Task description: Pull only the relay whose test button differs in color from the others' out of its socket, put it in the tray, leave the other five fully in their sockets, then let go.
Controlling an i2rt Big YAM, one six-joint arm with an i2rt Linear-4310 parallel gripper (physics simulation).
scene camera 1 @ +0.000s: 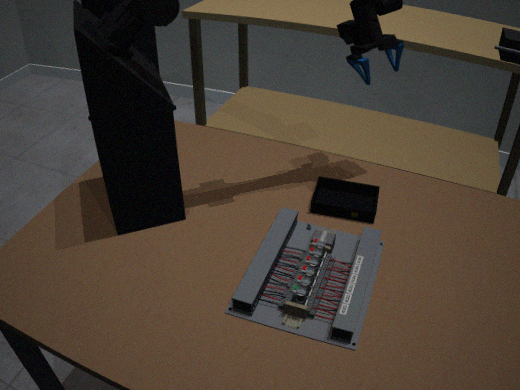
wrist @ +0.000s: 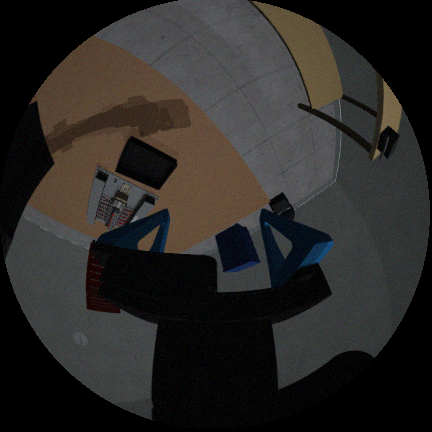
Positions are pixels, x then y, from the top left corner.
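Scene:
The gripper: in scene camera 1 point(382, 77), in the wrist view point(214, 213). Grey panel: point(wrist: 135, 194) and point(scene camera 1: 346, 244), same spot.

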